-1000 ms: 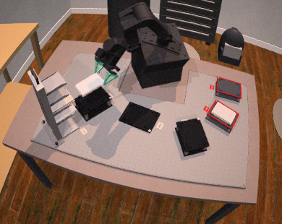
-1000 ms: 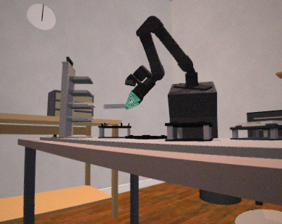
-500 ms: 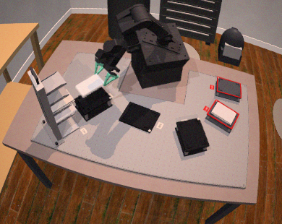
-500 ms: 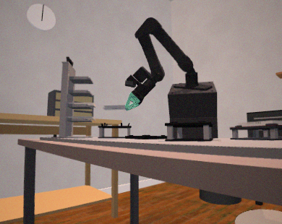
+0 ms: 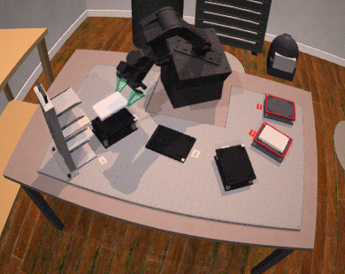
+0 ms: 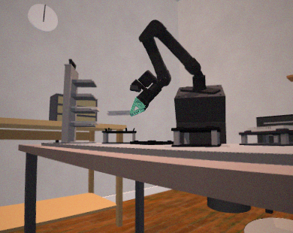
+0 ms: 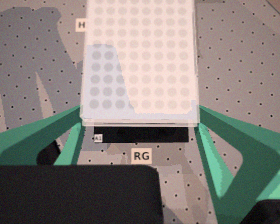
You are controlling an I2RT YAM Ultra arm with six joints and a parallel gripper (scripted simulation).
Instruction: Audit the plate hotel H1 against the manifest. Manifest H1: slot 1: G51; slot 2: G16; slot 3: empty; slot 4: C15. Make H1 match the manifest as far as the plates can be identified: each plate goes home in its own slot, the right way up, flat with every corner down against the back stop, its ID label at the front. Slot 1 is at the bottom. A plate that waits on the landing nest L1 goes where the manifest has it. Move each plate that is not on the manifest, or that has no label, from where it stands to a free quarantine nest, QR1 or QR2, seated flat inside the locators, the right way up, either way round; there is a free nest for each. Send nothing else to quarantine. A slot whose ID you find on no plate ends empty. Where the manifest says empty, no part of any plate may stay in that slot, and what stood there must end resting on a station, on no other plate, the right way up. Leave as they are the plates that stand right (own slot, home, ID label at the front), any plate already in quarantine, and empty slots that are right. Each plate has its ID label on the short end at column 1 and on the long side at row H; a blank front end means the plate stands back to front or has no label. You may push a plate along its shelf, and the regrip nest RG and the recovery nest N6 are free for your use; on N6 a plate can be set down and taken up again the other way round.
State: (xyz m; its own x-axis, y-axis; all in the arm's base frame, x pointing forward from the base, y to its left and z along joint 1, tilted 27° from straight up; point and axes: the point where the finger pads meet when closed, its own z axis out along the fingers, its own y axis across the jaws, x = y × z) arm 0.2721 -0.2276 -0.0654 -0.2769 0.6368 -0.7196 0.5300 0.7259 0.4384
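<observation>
Right now the black regrip nest is 100 mm below my hand, 50 mm ahead of it and 30 mm to the right of it. Round my hand: recovery nest N6: 210 mm to the left, 150 mm below, 50 mm ahead; then RG label: 150 mm below, 40 mm behind, 30 mm to the left; then H1 tag: 200 mm ahead, 150 mm below, 20 mm to the right.
</observation>
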